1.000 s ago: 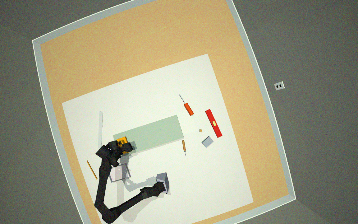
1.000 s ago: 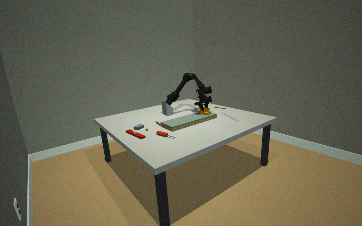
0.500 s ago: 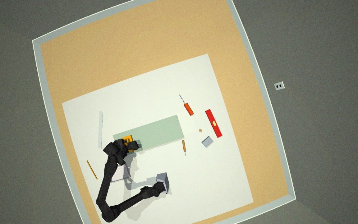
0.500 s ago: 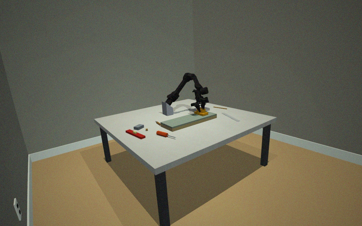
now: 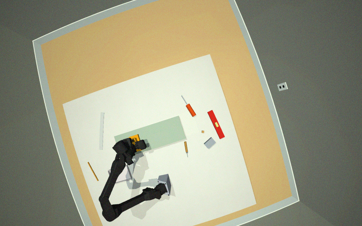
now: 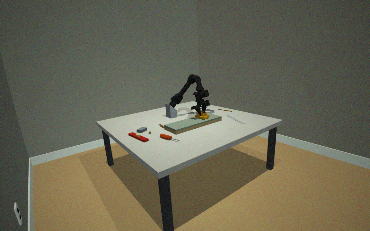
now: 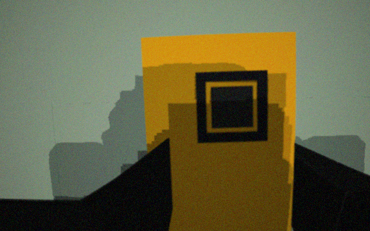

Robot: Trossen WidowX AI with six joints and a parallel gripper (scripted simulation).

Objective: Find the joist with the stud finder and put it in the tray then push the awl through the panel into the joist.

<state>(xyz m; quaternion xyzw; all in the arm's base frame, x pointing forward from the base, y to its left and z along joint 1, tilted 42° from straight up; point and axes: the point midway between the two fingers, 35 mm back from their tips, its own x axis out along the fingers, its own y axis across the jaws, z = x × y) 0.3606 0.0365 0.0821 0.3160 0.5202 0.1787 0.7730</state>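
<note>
Now: gripper tip 20 cm past the grey tray, 24 cm to the right of it and 5 cm above it. From my gripper tip the other things lie so: yellow stud finder 1 cm ahead, 2 cm above; then awl 21 cm behind, 33 cm to the right, 6 cm below; then ruler 18 cm ahead, 26 cm to the left, 6 cm below.
</note>
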